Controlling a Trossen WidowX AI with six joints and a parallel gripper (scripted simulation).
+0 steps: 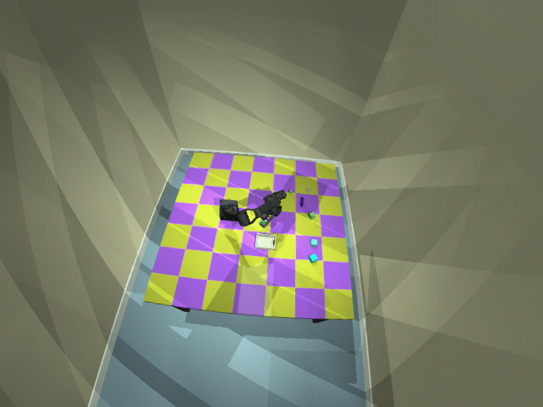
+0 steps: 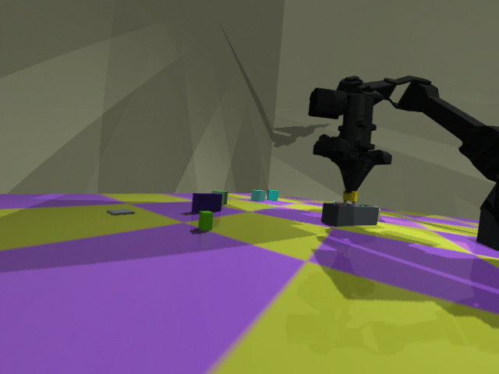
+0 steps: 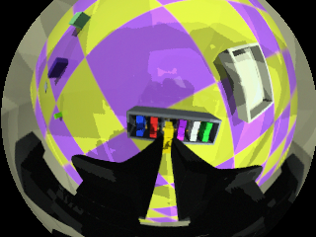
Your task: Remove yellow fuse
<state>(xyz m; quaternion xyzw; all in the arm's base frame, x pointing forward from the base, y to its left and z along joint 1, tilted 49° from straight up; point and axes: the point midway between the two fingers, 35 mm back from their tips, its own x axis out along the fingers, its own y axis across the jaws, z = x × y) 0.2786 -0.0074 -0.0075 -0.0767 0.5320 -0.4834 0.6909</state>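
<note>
The tray lies 1 cm behind my gripper tip, 18 cm to the right of it and 6 cm below it. Round my gripper tip: yellow fuse: 1 cm below; then flat grey tile: 32 cm ahead, 30 cm to the left, 6 cm below.
</note>
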